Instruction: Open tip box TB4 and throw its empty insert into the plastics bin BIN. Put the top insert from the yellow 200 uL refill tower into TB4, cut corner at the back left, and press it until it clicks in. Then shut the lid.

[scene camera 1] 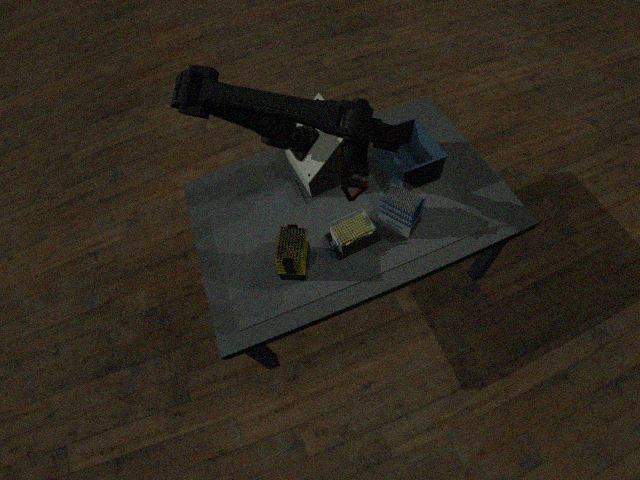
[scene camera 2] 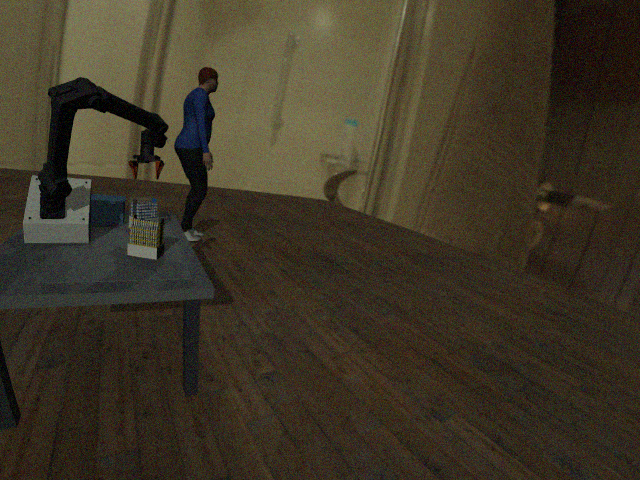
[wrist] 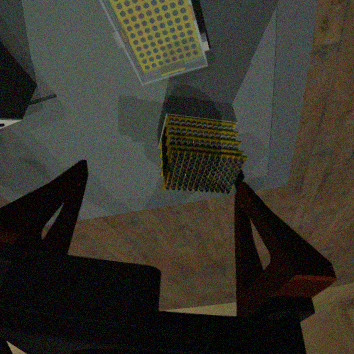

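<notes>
Tip box TB4 [scene camera 1: 353, 230] [wrist: 160, 37] sits near the middle of the table, with a yellow insert of bare holes inside. A clear rim or lid surrounds the insert; whether the lid is shut is hard to tell. The yellow refill tower [scene camera 1: 292, 252] [scene camera 2: 145, 233] [wrist: 202, 150] stands upright beside it, several inserts stacked with tips. The blue plastics bin BIN [scene camera 1: 426, 173] [scene camera 2: 107, 210] stands at the back right, partly behind the arm in scene camera 1. My gripper [scene camera 1: 355, 190] [scene camera 2: 146, 178] [wrist: 163, 177] is open and empty, high above the table, apart from the box and tower.
A blue-striped tip tower [scene camera 1: 400, 207] [scene camera 2: 146, 207] stands between TB4 and the bin. The arm's white base [scene camera 1: 305, 173] [scene camera 2: 56, 233] is at the table's back. A person [scene camera 2: 195, 121] in a blue top stands beyond the table. The table [scene camera 1: 217, 289] [scene camera 2: 93, 268] ends not far from the yellow tower.
</notes>
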